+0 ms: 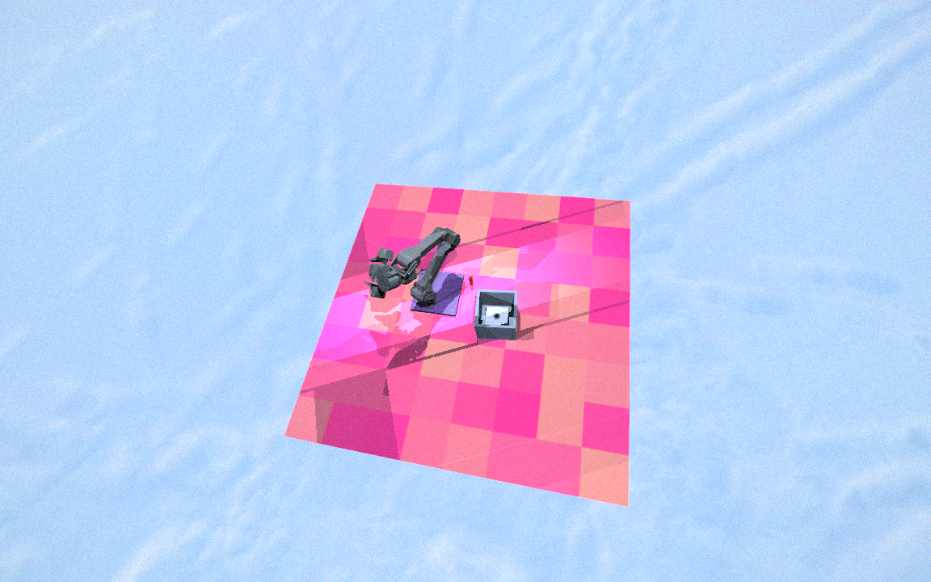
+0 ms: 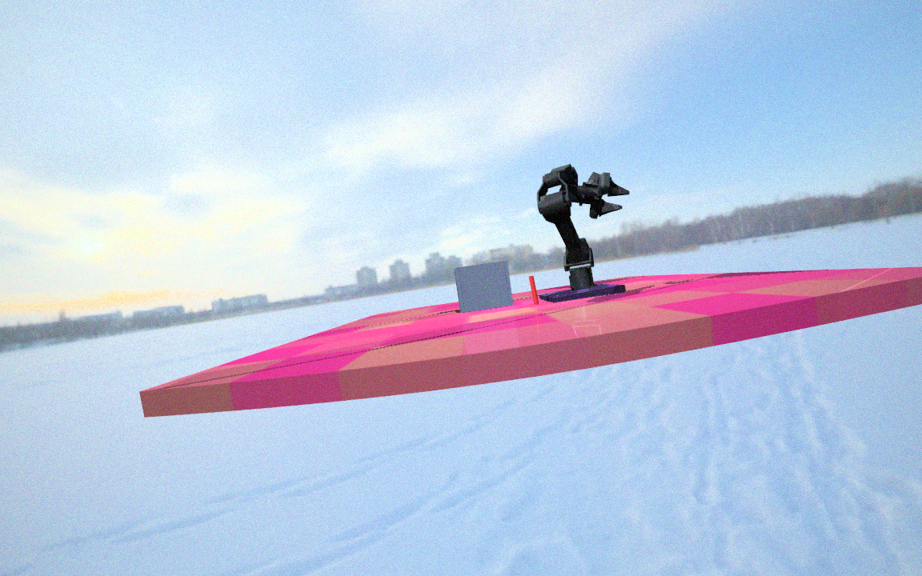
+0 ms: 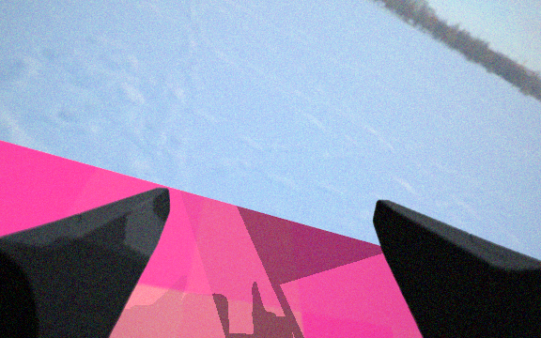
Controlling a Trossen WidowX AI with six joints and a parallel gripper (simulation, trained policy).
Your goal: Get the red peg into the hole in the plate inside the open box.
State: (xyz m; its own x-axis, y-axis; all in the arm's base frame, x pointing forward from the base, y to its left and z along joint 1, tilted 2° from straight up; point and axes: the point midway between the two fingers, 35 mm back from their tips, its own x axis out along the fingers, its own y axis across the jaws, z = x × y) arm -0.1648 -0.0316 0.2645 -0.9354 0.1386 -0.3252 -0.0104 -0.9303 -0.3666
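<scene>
Right now the red peg is 360 mm ahead of my gripper tip, 150 mm to the left of it and 240 mm below it. From my gripper tip the other things lie so: pale plate (510 mm ahead, 10 mm to the right, 230 mm below).
</scene>
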